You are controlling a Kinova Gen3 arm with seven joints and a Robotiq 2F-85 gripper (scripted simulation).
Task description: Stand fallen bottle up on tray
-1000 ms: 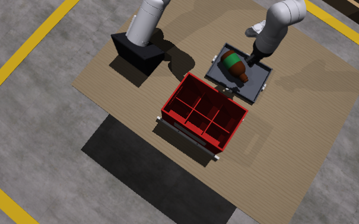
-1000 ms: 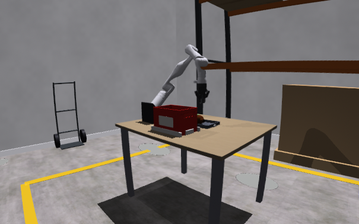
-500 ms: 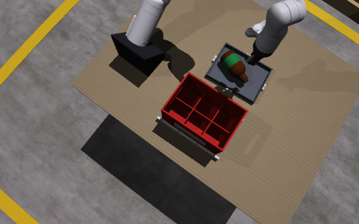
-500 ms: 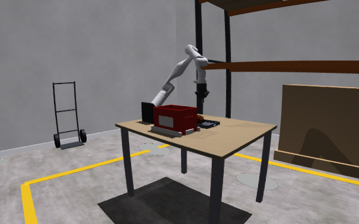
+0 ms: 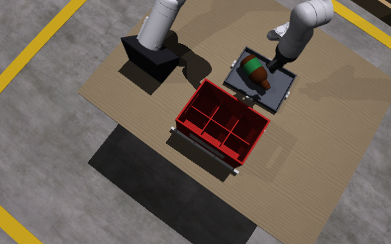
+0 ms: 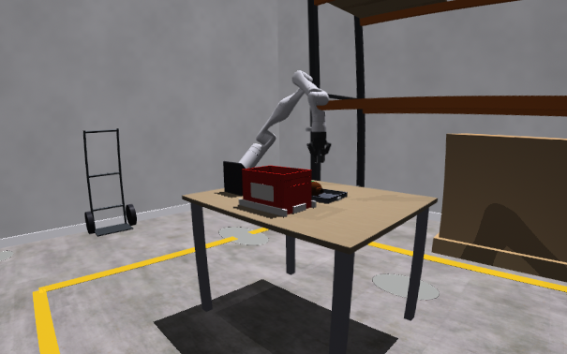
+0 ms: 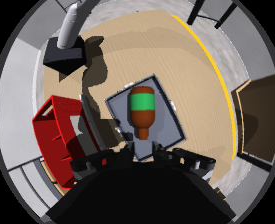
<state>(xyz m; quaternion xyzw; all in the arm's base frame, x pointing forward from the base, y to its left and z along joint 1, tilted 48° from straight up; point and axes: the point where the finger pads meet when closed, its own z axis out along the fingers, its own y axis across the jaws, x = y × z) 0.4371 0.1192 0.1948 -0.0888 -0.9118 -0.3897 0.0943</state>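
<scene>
My hand is 160 mm above the bottle, 50 mm past it and 10 mm to the right of it. Also, from my hand: tray 190 mm below, 30 mm behind, 20 mm to the left; then red crate 270 mm to the right, 120 mm below, 10 mm behind.
</scene>
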